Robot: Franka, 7 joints.
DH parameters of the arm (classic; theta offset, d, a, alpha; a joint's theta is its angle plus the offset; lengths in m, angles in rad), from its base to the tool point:
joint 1: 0 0.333 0 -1.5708
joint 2: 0 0 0 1.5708
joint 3: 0 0.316 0.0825 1.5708
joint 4: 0 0 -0.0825 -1.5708
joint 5: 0 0.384 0 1.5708
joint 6: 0 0 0.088 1.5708
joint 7: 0 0.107 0 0
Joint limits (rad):
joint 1: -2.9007..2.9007
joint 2: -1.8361..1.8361
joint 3: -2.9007..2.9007
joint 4: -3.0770..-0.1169
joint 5: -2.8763..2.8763
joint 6: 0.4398..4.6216
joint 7: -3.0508..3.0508
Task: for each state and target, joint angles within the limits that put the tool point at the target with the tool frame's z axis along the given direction. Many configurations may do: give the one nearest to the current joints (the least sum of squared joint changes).
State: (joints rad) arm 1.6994 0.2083 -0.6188 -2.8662 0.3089 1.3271 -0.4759
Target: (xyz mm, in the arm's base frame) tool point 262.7 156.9 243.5 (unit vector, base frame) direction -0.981 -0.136 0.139
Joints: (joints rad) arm 1.2707 0.4100 -0.8473 -2.3701 0.3515 0.8719 -0.4759
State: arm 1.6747 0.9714 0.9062 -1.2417 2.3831 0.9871 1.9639
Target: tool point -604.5 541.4 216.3 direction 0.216 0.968 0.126
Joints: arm 1.9350 1.7568 1.5438 -0.9909 2.8763 1.5404 1.9639
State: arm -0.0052 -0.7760 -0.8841 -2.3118 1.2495 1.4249 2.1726
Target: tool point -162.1 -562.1 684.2 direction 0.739 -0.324 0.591
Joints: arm -0.1033 -0.7816 -1.3715 -1.7121 1.5040 2.0313 2.1726
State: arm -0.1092 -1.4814 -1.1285 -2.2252 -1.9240 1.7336 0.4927
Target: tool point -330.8 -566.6 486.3 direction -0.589 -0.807 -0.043
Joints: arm -0.0929 -1.5417 -1.3179 -1.8338 -2.7748 2.2859 0.4927
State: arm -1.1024 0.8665 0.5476 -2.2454 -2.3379 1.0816 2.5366
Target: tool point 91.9 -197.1 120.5 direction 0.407 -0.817 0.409
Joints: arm -0.7271 0.8123 0.0082 -3.0467 -2.3907 0.5252 2.5366
